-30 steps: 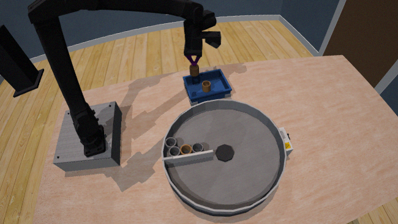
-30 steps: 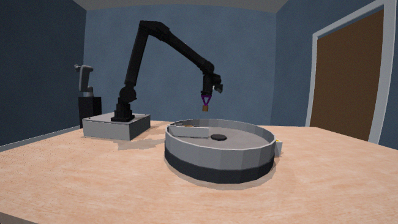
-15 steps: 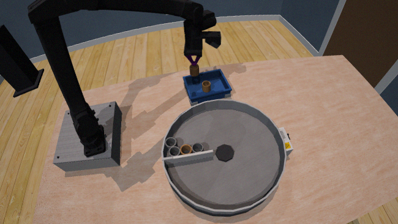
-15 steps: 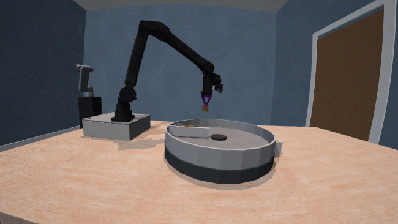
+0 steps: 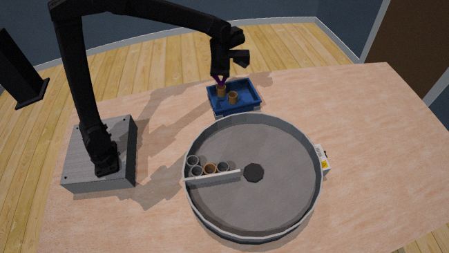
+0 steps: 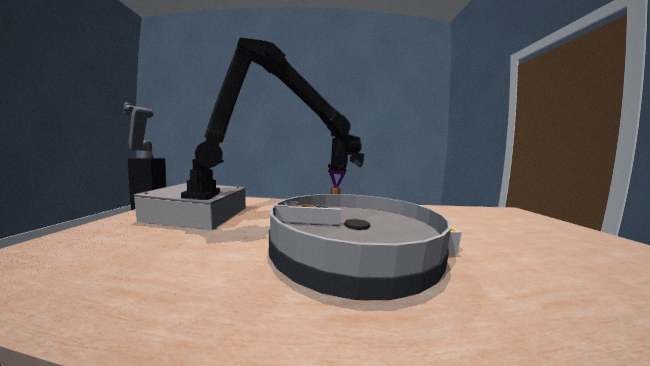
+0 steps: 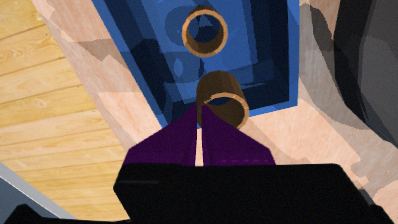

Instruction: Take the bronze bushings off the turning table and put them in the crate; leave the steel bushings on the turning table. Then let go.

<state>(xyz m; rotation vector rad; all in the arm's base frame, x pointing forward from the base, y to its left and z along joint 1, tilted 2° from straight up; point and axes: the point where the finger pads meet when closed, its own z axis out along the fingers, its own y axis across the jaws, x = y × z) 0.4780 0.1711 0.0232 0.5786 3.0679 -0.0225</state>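
Now: hand 80 mm above the blue crate, 40 mm short of it and 20 mm to the left of it. Also, from my hand: turning table 370 mm to the right, 50 mm below, 30 mm behind.
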